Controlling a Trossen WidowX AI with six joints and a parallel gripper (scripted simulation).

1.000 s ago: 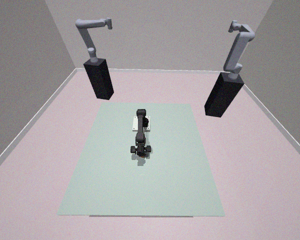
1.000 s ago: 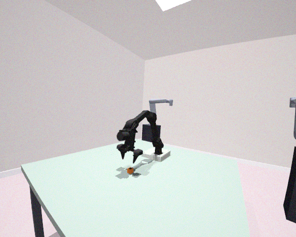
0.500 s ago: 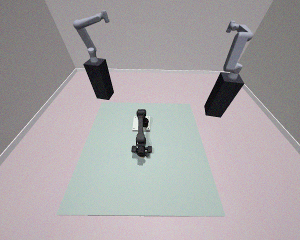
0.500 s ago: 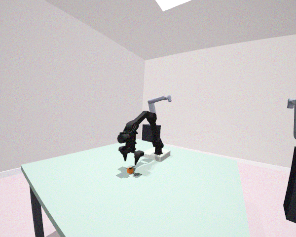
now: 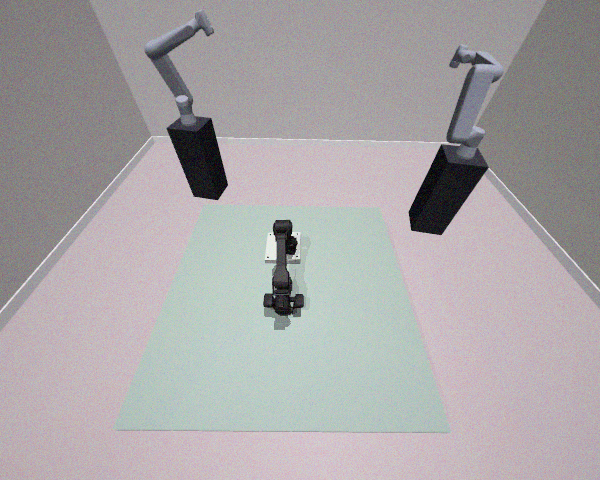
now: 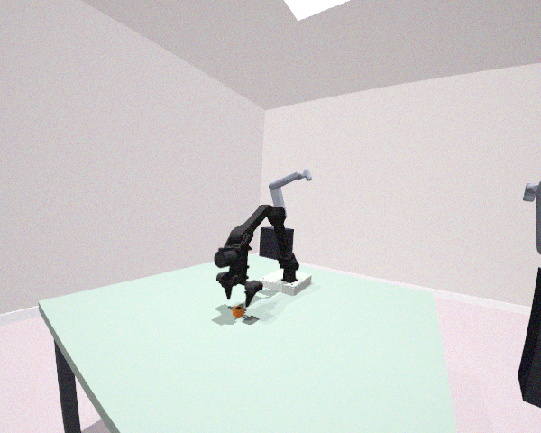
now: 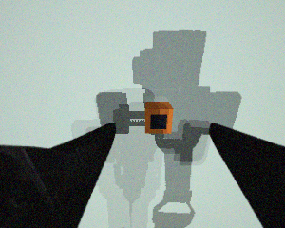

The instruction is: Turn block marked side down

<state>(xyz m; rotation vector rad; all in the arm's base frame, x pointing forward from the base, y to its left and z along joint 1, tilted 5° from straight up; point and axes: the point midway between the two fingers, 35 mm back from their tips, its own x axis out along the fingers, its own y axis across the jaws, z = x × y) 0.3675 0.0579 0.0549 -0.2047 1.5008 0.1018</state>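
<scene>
Right now the small orange block is 3 cm below my gripper tip.
</scene>
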